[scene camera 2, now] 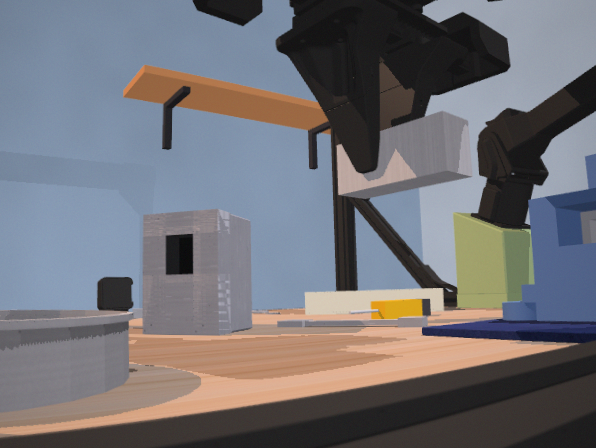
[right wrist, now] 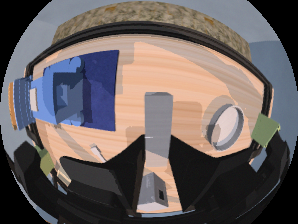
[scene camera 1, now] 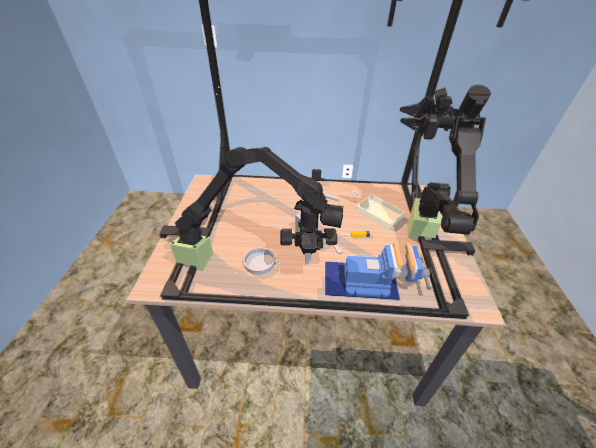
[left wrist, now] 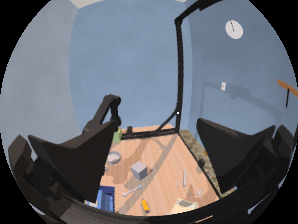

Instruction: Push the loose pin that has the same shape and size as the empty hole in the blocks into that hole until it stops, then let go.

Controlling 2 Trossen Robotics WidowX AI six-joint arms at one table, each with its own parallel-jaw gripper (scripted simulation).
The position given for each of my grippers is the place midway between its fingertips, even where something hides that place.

I see my left gripper [scene camera 1: 400,114], my right gripper [scene camera 2: 382,175], a round grey dish [scene camera 2: 58,359], a yellow screwdriver [scene camera 2: 395,309], a cream tray [scene camera 1: 378,210], a grey block [scene camera 2: 241,284] and a dark blue mat [scene camera 1: 334,271].
The round grey dish shows as well in the right wrist view [right wrist: 226,126]. My left gripper also shows in the left wrist view [left wrist: 156,124]. My right gripper is seen too in the right wrist view [right wrist: 156,138] and in scene camera 1 [scene camera 1: 307,253].
